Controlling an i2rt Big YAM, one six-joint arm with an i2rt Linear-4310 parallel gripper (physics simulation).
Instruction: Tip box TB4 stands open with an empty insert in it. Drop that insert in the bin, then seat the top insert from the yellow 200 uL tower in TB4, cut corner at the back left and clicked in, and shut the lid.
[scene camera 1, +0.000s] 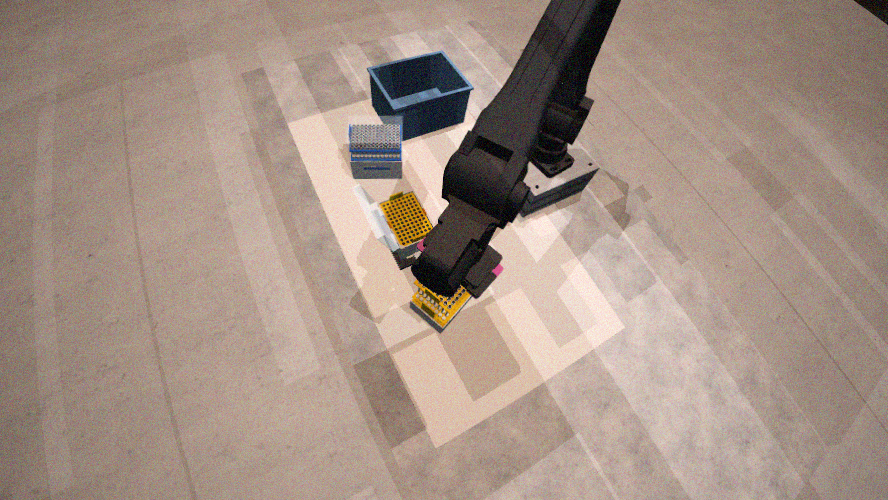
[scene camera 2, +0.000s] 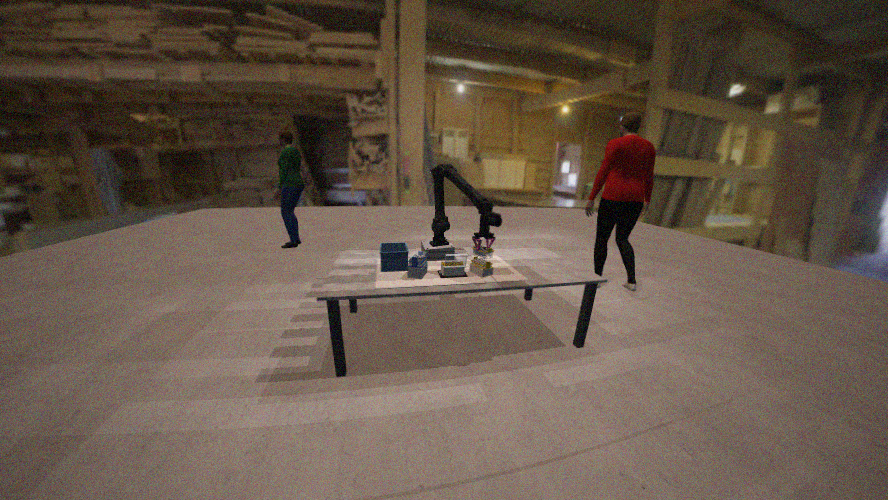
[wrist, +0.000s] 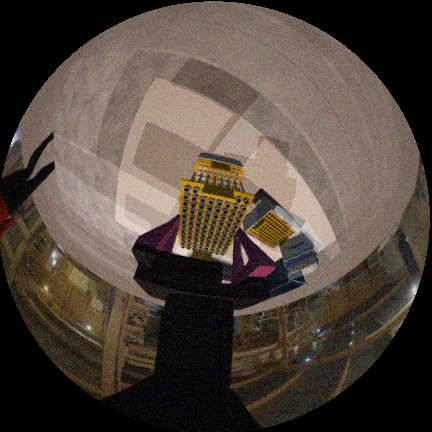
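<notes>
Tip box TB4 (scene camera 1: 410, 250) (scene camera 2: 453, 272) (wrist: 256, 218) stands with its clear lid (scene camera 1: 375, 218) open. A yellow insert (scene camera 1: 407, 217) (wrist: 270, 228) with empty holes sits in it. My gripper (scene camera 2: 483, 246) (wrist: 208, 222) is shut on a yellow insert (scene camera 2: 482, 252) (wrist: 215, 216) filled with tips. The held insert is above the yellow tower (scene camera 1: 439, 313) (scene camera 2: 481, 268) (wrist: 220, 171), with a gap between them in scene camera 2. The wrist hides much of the held insert in scene camera 1. The blue bin (scene camera 1: 431, 114) (scene camera 2: 393, 257) (wrist: 285, 283) stands at the far end of the mat.
A blue-and-grey tip tower (scene camera 1: 376, 166) (scene camera 2: 416, 267) (wrist: 300, 255) stands between TB4 and the bin. The robot's base (scene camera 1: 562, 186) is beside the mat. TB4's raised lid stands on the side away from the base. Two people (scene camera 2: 290, 180) (scene camera 2: 625, 180) are in the room beyond the table.
</notes>
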